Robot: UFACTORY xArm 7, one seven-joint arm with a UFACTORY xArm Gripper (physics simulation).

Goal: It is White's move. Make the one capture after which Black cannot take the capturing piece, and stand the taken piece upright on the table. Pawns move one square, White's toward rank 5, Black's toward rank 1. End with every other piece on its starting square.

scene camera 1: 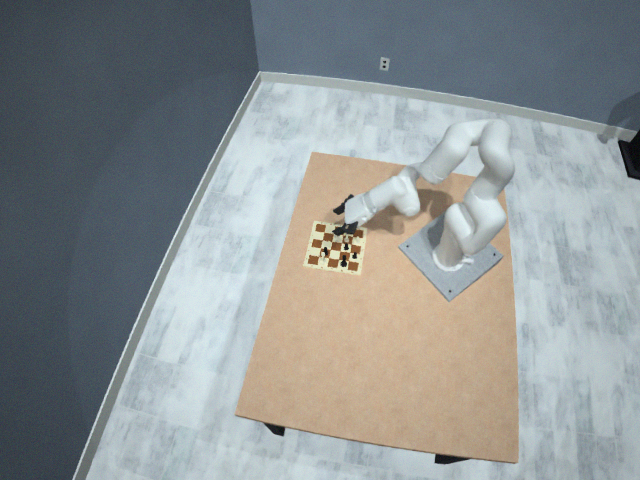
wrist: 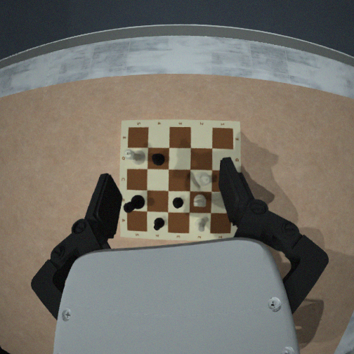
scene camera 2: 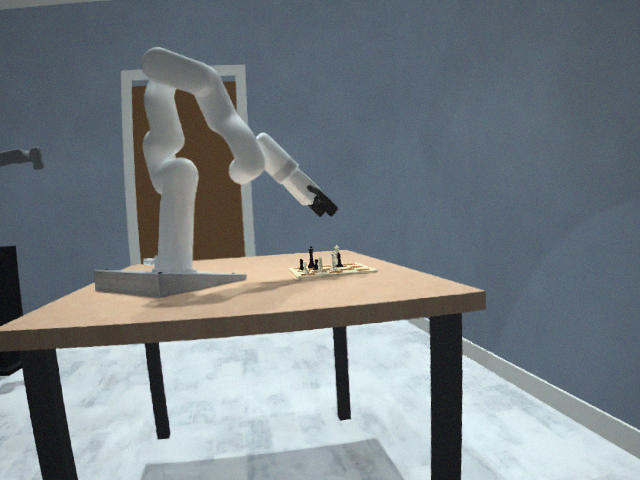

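Seen in the pictures: gripper, fingertip midpoint: (scene camera 1: 335, 223) (scene camera 2: 329, 213); arm's base, link origin: (scene camera 1: 448, 257) (scene camera 2: 174, 272).
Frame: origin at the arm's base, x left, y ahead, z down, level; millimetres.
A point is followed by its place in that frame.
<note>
The chessboard (scene camera 1: 313, 260) @(x 139, y 499, z 25 mm) (wrist: 138, 136) lies on the table with all visible pieces upright. In the wrist view, white pieces stand on D5 (wrist: 131, 155), C2 (wrist: 204, 178), B2 (wrist: 199, 201) and A2 (wrist: 202, 223). Black pieces stand on D4 (wrist: 158, 159), B3 (wrist: 177, 202) and A4 (wrist: 159, 223), and a tall black piece (scene camera 1: 343, 262) @(x 128, y 385, z 5 mm) (scene camera 2: 311, 256) @(x 119, y 385, z -8 mm) (wrist: 137, 202) on B5. Exact types are hard to tell from above. My gripper (scene camera 1: 337, 221) @(x 60, y 439, z -135 mm) (scene camera 2: 330, 212) @(x 60, y 439, z -135 mm) (wrist: 166, 178) is open and empty, tilted, well above the board; its right finger hides part of rank 1 in the wrist view.
The brown table (scene camera 1: 372, 351) @(x 427, y 205, z 31 mm) (scene camera 2: 248, 304) @(x -379, y 225, z 31 mm) carries the board near one long edge. The arm's grey base plate (scene camera 1: 449, 289) @(x 130, y -22, z 13 mm) (scene camera 2: 129, 281) @(x -163, y -77, z -2 mm) stands across from the board. The arm's shadow falls on the table beside the board.
</note>
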